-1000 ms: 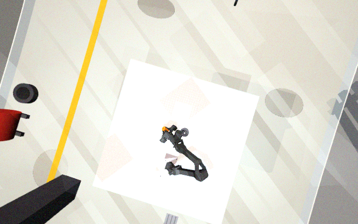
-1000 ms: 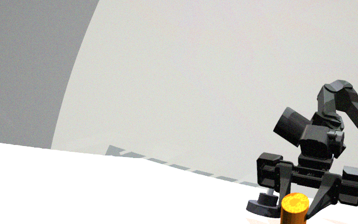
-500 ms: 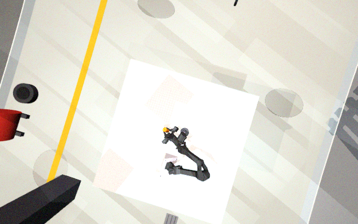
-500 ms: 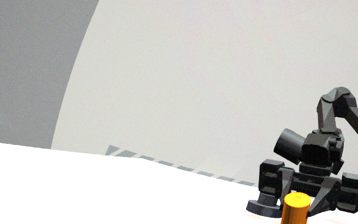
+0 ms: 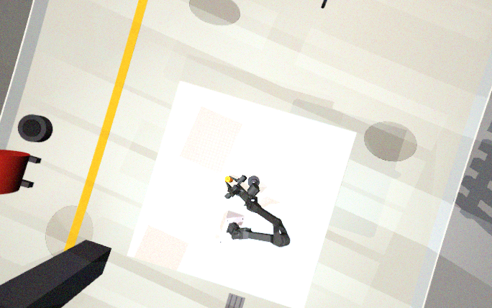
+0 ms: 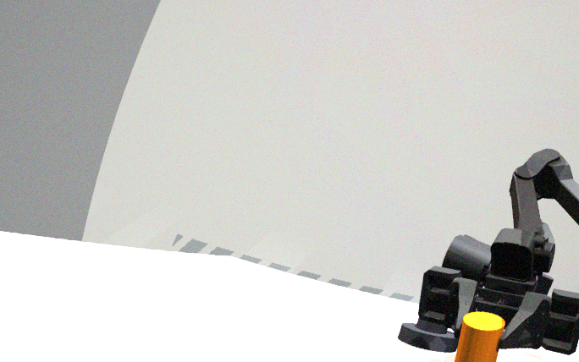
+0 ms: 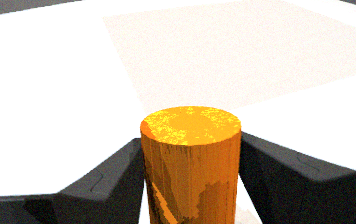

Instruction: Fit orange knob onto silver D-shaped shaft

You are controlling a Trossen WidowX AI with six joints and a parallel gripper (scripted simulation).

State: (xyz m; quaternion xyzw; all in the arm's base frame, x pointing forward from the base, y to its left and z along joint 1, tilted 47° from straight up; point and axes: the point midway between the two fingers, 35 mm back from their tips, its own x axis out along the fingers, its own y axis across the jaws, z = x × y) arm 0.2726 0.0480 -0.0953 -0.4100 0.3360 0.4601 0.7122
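The orange knob lies 1 cm to the right of my gripper tip. The rest, counted from my gripper tip: dark round pedestal 18 cm to the right, 3 cm ahead, 2 cm below.
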